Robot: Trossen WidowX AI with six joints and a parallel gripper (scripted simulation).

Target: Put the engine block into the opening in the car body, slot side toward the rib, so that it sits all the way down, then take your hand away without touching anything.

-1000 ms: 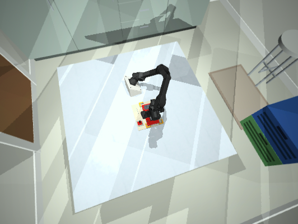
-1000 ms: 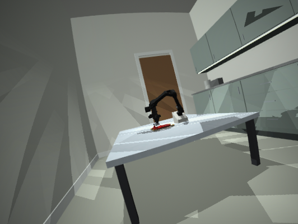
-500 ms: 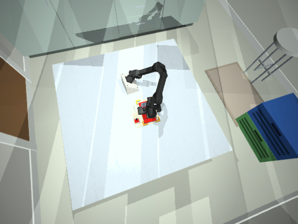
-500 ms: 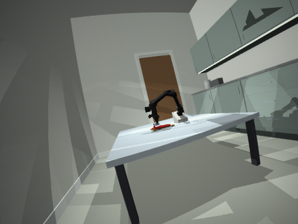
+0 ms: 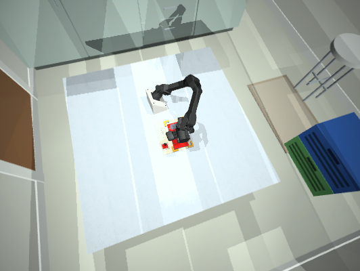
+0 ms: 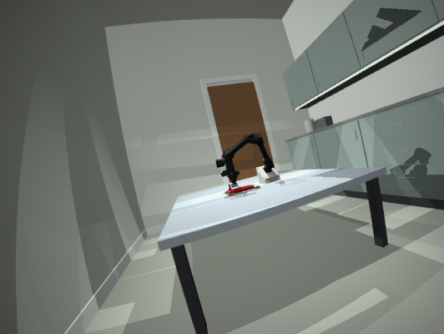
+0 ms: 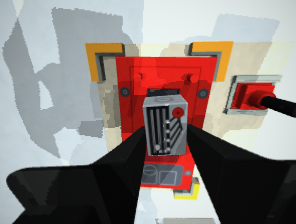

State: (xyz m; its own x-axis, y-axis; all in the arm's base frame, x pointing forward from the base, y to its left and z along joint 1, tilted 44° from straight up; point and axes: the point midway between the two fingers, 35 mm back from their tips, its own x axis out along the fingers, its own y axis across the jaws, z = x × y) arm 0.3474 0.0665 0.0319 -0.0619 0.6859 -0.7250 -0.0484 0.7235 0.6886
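Right now the engine block is 10 mm below my gripper tip.
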